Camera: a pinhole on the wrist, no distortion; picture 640 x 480 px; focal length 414.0 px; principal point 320.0 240.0 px. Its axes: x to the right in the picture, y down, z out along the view. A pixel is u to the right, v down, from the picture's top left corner.
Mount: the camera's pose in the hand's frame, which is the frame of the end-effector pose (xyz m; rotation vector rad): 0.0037 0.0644 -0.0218 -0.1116 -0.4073 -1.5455
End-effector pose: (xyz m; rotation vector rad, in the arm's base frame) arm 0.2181 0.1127 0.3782 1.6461 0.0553 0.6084
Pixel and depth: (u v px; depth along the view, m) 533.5 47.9 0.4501
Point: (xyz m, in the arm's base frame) 0.1542 -0.3866 0.2411
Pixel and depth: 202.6 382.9 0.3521
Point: 0.3081 -0.1832 0.6459
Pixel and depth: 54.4 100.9 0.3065
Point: 0.0598 -0.1702 0.6410
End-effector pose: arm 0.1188 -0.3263 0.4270 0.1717 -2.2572 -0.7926
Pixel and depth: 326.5 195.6 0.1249
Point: 0.0908 -0.1878 0.4173
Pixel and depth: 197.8 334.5 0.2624
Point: -0.0098 -0.0498 0.4551
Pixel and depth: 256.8 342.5 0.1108
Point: 0.0689 -0.1964 0.4582
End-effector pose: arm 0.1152 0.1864 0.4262 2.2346 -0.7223 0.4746
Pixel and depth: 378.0 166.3 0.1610
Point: 0.0293 0.0560 0.3607
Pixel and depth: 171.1 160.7 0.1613
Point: -0.0212 0.0314 0.4184
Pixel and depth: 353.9 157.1 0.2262
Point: -0.0011 0.0107 0.3213
